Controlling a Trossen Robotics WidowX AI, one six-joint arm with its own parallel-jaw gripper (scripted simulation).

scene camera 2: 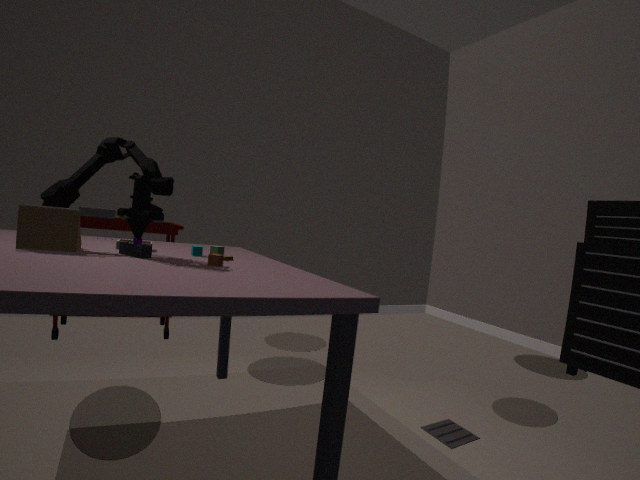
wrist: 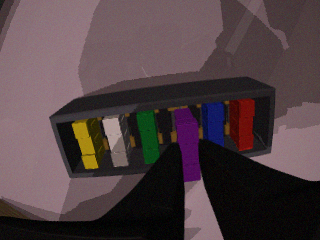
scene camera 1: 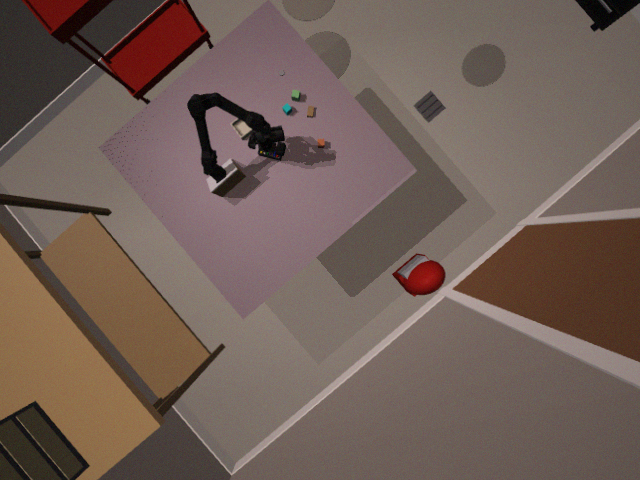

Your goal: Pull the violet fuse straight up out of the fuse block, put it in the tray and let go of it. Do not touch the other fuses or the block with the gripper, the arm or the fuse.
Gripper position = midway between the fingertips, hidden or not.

My gripper (scene camera 2: 137,239) holds a violet fuse (wrist: 187,129). Also in view: a green fuse (wrist: 149,133), a blue fuse (wrist: 213,113), a yellow fuse (wrist: 87,132), a white fuse (wrist: 116,128) and a red fuse (wrist: 241,112).
My gripper shows as well in the wrist view (wrist: 188,150).
